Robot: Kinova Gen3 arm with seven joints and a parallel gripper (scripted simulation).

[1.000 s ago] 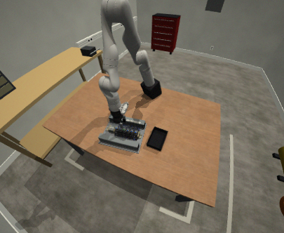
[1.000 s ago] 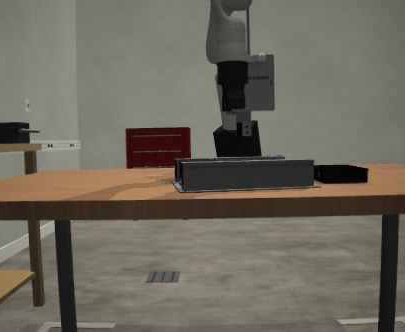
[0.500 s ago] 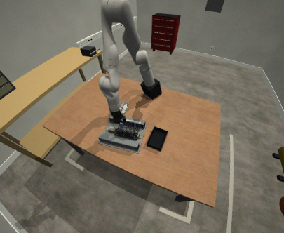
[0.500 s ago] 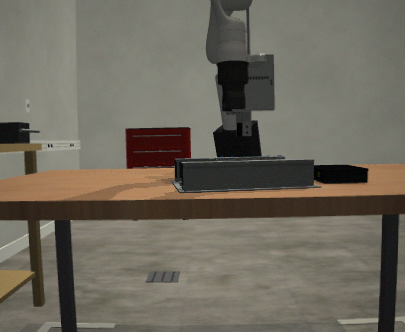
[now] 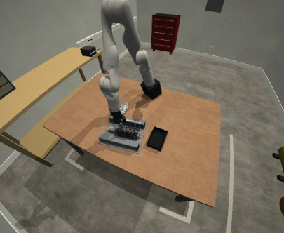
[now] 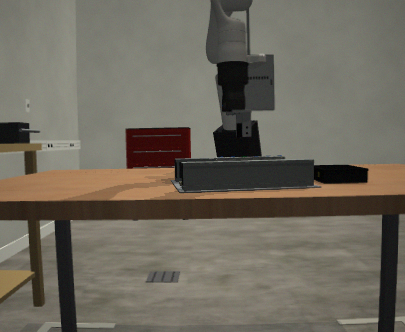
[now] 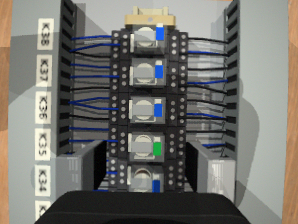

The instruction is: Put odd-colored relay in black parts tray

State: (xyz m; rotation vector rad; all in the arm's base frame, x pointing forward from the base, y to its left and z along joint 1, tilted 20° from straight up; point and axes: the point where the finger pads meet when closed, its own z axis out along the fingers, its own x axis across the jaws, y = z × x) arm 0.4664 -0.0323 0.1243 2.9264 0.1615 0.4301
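The grey relay panel is 10 cm below my hand and 1 cm to the right of it. From my hand the other things lie so: black parts tray 25 cm to the left, 12 cm below, 3 cm behind.
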